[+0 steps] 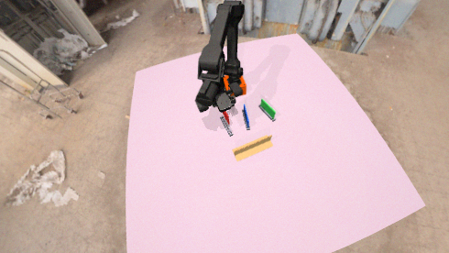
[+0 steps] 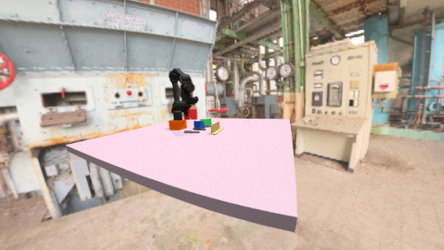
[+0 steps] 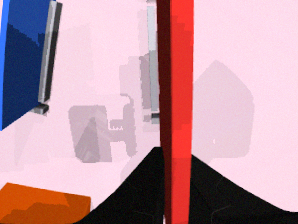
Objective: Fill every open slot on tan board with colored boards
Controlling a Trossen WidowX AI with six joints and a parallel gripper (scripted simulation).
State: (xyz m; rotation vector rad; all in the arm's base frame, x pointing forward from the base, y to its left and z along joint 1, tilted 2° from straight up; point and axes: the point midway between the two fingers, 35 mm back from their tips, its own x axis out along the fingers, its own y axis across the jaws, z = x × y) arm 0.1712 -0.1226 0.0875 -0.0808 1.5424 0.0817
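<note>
Now: gripper tip 18 cm short of the tan board, 9 cm above it and 8 cm to the right of it. Also, from my gripper tip: blue board 11 cm to the left, 10 cm below, 3 cm ahead; then red board 2 cm ahead; then green board 22 cm to the left, 10 cm below, 3 cm ahead.
</note>
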